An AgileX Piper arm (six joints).
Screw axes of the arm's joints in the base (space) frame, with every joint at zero. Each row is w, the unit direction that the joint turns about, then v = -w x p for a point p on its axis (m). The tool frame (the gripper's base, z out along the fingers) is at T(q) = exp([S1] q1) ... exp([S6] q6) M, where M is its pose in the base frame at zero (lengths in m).
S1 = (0, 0, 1, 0.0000, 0.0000, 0.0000)
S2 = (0, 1, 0, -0.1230, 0.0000, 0.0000)
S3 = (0, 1, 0, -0.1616, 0.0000, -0.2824)
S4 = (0.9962, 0, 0.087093, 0.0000, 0.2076, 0.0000)
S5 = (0, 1, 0, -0.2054, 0.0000, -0.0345)
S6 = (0.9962, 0, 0.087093, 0.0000, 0.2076, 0.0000)
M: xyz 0.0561 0.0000 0.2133 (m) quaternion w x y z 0.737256 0 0.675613 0
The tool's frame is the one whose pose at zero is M.
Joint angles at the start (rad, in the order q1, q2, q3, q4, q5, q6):
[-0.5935, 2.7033, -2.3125, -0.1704, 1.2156, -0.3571]
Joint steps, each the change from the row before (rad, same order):
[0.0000, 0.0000, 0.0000, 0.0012, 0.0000, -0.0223]
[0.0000, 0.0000, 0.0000, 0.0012, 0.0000, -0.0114]
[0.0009, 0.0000, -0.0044, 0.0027, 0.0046, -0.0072]
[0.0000, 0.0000, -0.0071, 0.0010, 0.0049, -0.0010]
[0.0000, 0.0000, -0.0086, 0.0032, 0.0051, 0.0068]
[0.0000, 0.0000, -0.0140, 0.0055, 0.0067, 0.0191]
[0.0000, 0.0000, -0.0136, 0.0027, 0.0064, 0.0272]
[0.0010, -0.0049, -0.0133, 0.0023, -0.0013, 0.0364]
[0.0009, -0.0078, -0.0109, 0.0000, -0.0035, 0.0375]
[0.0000, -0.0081, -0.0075, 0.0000, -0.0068, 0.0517]
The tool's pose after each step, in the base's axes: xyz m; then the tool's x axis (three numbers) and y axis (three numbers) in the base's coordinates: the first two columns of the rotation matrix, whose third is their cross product. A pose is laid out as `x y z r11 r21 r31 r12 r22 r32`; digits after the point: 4 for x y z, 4 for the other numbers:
0.4255 -0.3044 0.0643 -0.9870 0.1599 0.0160 0.1550 0.9738 -0.1666
0.4256 -0.3043 0.0643 -0.9887 0.1491 0.0174 0.1442 0.9756 -0.1654
0.4262 -0.3039 0.0653 -0.9896 0.1427 0.0177 0.1379 0.9769 -0.1631
0.4266 -0.3041 0.0671 -0.9896 0.1427 0.0155 0.1383 0.9768 -0.1634
0.4274 -0.3043 0.0692 -0.9885 0.1511 0.0100 0.1474 0.9756 -0.1625
0.4287 -0.3047 0.0726 -0.9851 0.1721 -0.0019 0.1702 0.9721 -0.1612
0.4298 -0.3052 0.0760 -0.9797 0.2001 -0.0139 0.1997 0.9664 -0.1616
0.4319 -0.3058 0.0820 -0.9714 0.2343 -0.0389 0.2375 0.9572 -0.1655
0.4339 -0.3065 0.0890 -0.9612 0.2680 -0.0661 0.2755 0.9461 -0.1705
0.4354 -0.3074 0.0953 -0.9444 0.3145 -0.0963 0.3270 0.9292 -0.1721

